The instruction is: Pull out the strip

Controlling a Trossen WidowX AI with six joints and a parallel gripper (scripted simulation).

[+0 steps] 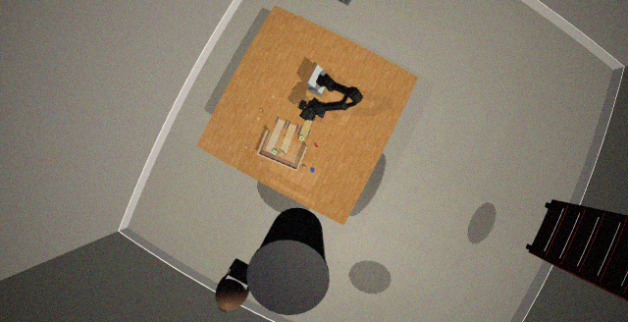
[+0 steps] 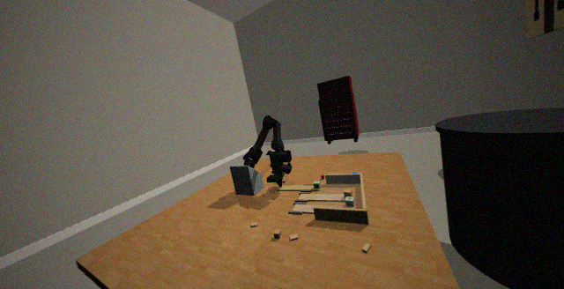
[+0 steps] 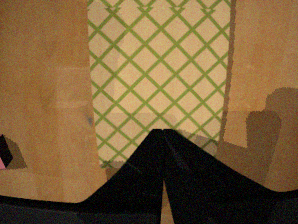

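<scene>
Now: gripper tip 11 cm short of the cross-hatched strip, 1 cm to the right of it and 1 cm above it.
</scene>
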